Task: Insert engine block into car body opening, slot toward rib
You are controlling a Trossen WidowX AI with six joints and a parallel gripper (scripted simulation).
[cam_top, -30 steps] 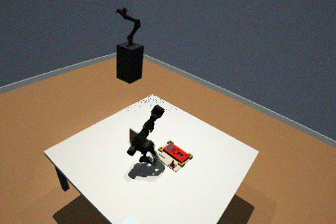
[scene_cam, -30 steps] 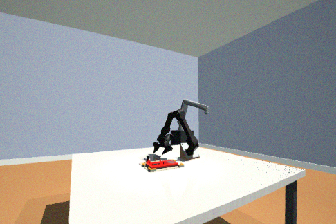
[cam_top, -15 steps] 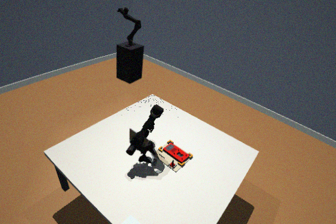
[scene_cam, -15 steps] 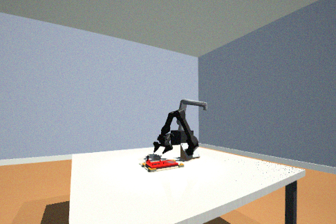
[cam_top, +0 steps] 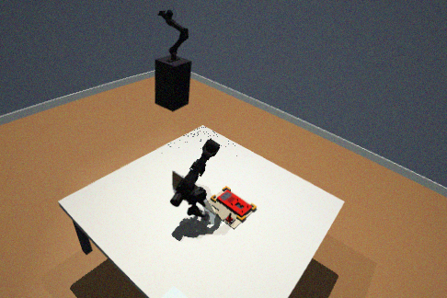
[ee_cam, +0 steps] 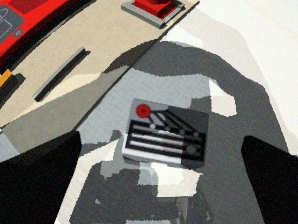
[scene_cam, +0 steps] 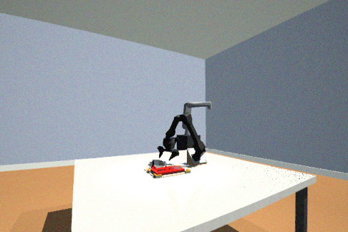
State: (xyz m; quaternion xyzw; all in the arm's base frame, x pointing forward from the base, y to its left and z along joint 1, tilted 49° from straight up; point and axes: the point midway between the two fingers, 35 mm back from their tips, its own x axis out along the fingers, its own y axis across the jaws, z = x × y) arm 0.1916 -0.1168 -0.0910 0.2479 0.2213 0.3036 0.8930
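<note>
Now: the engine block 30 mm below my gripper tip and 10 mm ahead of it. The rest, counted from my gripper tip: upright peg: 140 mm ahead, 70 mm to the left, 10 mm below.
</note>
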